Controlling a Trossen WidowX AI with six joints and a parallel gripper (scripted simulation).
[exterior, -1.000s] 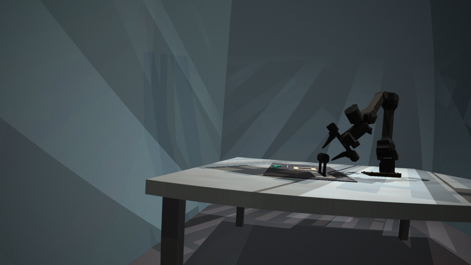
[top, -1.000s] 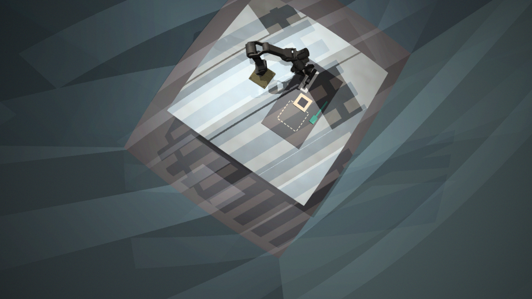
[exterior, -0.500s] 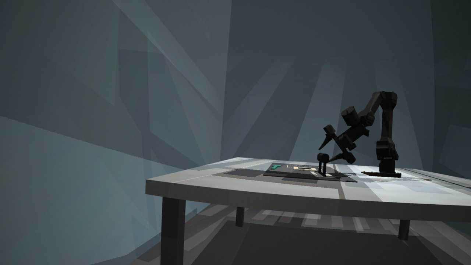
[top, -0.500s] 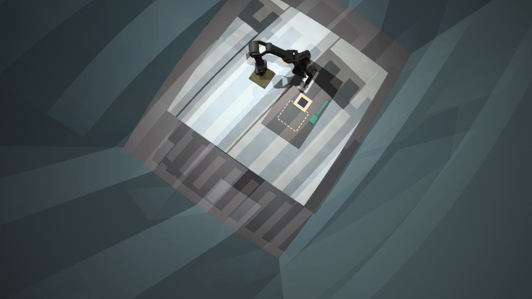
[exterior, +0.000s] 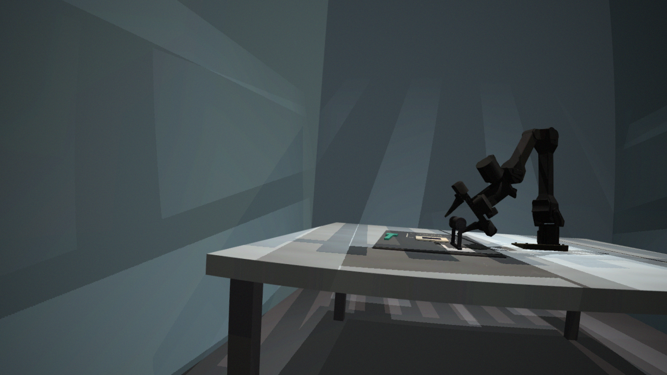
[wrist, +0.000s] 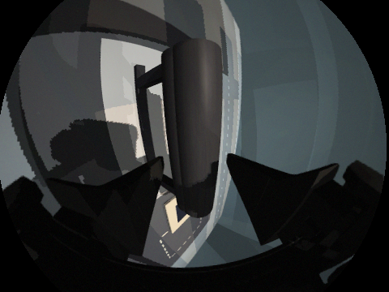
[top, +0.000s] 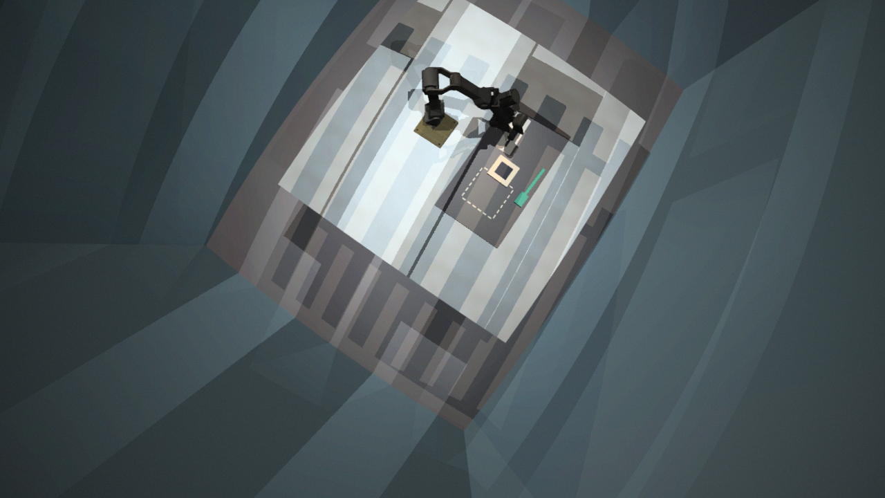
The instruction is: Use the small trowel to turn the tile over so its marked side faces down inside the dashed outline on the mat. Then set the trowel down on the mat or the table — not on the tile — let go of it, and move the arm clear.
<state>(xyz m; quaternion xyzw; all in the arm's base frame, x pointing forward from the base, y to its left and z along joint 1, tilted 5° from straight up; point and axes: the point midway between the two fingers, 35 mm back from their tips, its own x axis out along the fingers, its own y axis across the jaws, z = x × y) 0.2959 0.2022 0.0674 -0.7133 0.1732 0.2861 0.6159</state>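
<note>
Right now the tile is 7 cm ahead of my gripper tip, 15 cm to the right of it and 6 cm below it. From my gripper tip the other things lie so: flat tool (21 cm ahead, 13 cm to the right, 6 cm below); dark mat (7 cm ahead, 14 cm to the right, 8 cm below).
</note>
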